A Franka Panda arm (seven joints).
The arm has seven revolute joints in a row. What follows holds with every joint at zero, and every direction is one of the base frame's.
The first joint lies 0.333 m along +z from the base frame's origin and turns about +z.
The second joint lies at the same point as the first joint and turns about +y.
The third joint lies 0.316 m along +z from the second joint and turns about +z.
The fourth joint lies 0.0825 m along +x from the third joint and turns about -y.
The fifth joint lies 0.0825 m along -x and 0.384 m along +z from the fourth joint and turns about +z.
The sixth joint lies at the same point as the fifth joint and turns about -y.
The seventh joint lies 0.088 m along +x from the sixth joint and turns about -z.
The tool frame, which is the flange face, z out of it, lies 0.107 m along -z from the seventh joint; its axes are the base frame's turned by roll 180, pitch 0 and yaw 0 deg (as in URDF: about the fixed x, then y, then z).
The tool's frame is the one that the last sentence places.
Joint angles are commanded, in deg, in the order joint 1, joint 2, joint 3, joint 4, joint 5, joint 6, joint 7. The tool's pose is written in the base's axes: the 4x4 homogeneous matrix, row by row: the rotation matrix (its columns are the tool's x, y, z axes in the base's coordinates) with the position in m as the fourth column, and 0 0 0 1 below. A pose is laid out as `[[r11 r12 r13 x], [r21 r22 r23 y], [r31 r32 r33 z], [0 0 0 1]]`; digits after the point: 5 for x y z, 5 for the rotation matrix.
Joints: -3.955, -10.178, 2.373, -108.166, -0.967, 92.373, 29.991
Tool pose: [[0.84864 -0.51969 -0.09862 0.49405], [-0.52392 -0.85150 -0.02136 -0.01396], [-0.07287 0.06980 -0.99490 0.57179], [0 0 0 1]]
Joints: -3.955, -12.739, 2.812, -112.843, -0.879, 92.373, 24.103
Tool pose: [[0.89673 -0.42140 -0.13528 0.47608], [-0.42806 -0.90345 -0.02319 -0.00925], [-0.11245 0.07870 -0.99054 0.55529], [0 0 0 1]]
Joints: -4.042, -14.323, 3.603, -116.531, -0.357, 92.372, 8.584
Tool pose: [[0.97288 -0.15524 -0.17149 0.46305], [-0.16096 -0.98676 -0.01989 -0.00190], [-0.16613 0.04696 -0.98498 0.53833], [0 0 0 1]]
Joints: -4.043, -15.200, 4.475, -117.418, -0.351, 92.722, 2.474
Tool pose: [[0.98552 -0.03646 -0.16561 0.45880], [-0.04150 -0.99877 -0.02709 0.00579], [-0.16442 0.03357 -0.98582 0.53851], [0 0 0 1]]
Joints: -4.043, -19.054, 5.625, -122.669, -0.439, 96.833, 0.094
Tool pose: [[0.99268 0.02243 -0.11866 0.44226], [0.01755 -0.99896 -0.04202 0.01546], [-0.11947 0.03963 -0.99205 0.53103], [0 0 0 1]]
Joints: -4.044, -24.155, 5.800, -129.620, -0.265, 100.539, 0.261
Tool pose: [[0.99606 0.01852 -0.08675 0.41665], [0.01442 -0.99876 -0.04764 0.01631], [-0.08753 0.04620 -0.99509 0.51711], [0 0 0 1]]
